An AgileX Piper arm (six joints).
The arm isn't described. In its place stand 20 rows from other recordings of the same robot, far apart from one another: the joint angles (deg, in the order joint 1, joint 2, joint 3, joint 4, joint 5, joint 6), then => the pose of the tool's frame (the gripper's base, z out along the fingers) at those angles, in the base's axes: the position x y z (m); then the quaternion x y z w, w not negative.
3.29 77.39 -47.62 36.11 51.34 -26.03 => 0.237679 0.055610 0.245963 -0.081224 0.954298 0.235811 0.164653
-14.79 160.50 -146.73 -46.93 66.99 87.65 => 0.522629 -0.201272 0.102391 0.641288 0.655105 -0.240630 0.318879
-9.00 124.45 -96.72 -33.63 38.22 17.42 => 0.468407 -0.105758 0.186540 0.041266 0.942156 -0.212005 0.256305
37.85 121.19 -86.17 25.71 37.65 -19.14 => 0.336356 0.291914 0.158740 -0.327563 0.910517 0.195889 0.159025
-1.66 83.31 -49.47 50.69 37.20 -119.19 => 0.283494 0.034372 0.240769 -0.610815 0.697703 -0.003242 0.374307
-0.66 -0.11 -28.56 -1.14 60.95 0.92 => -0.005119 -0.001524 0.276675 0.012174 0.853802 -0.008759 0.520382
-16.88 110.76 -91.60 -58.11 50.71 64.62 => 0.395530 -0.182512 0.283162 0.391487 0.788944 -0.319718 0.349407
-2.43 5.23 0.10 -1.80 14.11 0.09 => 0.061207 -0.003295 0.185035 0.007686 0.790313 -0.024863 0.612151
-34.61 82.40 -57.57 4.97 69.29 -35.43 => 0.206461 -0.133521 0.252943 0.007873 0.999112 0.028924 0.029598
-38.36 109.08 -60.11 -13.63 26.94 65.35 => 0.272406 -0.227987 0.133821 0.711157 0.679837 -0.030192 0.176540
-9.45 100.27 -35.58 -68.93 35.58 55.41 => 0.243205 -0.090568 0.115102 0.040823 0.949837 -0.298128 0.085226
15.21 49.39 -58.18 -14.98 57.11 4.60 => 0.149318 0.020128 0.383714 -0.105707 0.904449 -0.059066 0.409035
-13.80 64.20 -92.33 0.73 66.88 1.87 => 0.180395 -0.043211 0.498946 0.119673 0.873761 -0.042672 0.469467
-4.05 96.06 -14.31 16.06 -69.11 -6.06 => 0.231786 -0.039990 0.147842 0.110327 0.747336 -0.122624 0.643646
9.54 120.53 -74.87 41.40 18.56 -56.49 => 0.423375 0.090576 0.127223 -0.245537 0.916040 0.082177 0.306315
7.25 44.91 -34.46 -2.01 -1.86 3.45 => 0.168416 0.021530 0.342071 -0.037325 0.727981 0.052285 0.682581
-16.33 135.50 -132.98 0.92 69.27 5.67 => 0.493566 -0.143185 0.242566 0.188154 0.961293 -0.010790 0.200993
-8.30 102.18 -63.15 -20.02 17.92 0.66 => 0.369157 -0.063541 0.198515 -0.065777 0.939002 -0.125623 0.313316
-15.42 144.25 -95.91 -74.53 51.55 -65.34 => 0.441860 -0.193124 0.047869 0.694925 -0.553572 0.326643 0.322400
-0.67 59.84 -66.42 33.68 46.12 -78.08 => 0.205901 0.033969 0.417615 -0.466877 0.711533 -0.067410 0.520771
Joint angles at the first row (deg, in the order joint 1, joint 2, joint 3, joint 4, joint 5, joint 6):
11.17 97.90 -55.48 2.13 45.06 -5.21
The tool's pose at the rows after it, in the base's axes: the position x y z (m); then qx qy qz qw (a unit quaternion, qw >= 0):
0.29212 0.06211 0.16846 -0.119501 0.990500 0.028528 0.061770
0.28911 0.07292 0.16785 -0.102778 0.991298 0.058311 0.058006
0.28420 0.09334 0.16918 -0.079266 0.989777 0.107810 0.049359
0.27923 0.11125 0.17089 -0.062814 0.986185 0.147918 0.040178
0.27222 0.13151 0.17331 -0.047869 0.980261 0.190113 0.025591
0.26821 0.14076 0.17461 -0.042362 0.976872 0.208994 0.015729
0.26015 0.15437 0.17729 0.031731 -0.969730 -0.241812 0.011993
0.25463 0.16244 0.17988 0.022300 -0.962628 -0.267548 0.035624
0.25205 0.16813 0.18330 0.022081 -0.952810 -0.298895 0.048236
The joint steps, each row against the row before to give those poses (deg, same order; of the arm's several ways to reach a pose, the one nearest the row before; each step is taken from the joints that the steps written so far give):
0.00 0.00 1.05 1.77 -0.78 0.00
1.19 0.00 0.28 4.56 -0.10 0.03
2.45 0.00 0.00 7.55 0.33 0.04
2.30 0.00 0.00 6.16 0.27 0.00
2.77 0.00 0.00 6.56 0.57 0.06
1.30 0.00 0.00 2.96 0.56 0.01
1.79 0.00 0.00 5.11 2.23 0.00
0.86 0.00 0.00 3.97 2.14 -0.21
0.17 0.00 0.00 4.67 1.67 -2.53

